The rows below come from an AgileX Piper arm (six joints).
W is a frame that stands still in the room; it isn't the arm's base.
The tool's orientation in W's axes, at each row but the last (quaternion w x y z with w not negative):
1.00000 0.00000 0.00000 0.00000
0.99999 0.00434 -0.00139 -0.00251
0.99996 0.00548 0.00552 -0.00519
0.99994 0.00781 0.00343 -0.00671
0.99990 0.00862 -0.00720 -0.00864
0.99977 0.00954 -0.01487 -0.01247
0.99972 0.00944 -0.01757 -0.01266
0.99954 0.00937 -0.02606 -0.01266
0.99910 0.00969 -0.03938 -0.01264
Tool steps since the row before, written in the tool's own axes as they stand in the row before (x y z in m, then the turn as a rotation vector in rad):
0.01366 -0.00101 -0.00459 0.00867 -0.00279 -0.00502
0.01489 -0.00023 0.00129 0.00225 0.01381 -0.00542
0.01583 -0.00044 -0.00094 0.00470 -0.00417 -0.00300
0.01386 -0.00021 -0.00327 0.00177 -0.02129 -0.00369
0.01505 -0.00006 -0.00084 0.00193 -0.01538 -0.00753
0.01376 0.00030 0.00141 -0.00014 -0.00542 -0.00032
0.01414 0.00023 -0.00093 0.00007 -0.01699 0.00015
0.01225 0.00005 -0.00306 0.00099 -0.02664 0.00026
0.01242 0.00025 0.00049 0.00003 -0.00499 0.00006
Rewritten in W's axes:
0.01366 -0.00101 -0.00459 0.00867 -0.00279 -0.00502
0.01488 -0.00032 0.00133 0.00233 0.01384 -0.00529
0.01581 -0.00059 -0.00112 0.00462 -0.00418 -0.00310
0.01383 -0.00034 -0.00337 0.00146 -0.02125 -0.00403
0.01506 -0.00031 -0.00063 0.00178 -0.01528 -0.00777
0.01371 -0.00007 0.00182 -0.00026 -0.00541 -0.00043
0.01417 -0.00012 -0.00043 -0.00036 -0.01699 -0.00018
0.01239 -0.00021 -0.00242 0.00031 -0.02666 -0.00021
0.01234 -0.00008 0.00147 -0.00010 -0.00499 -0.00004

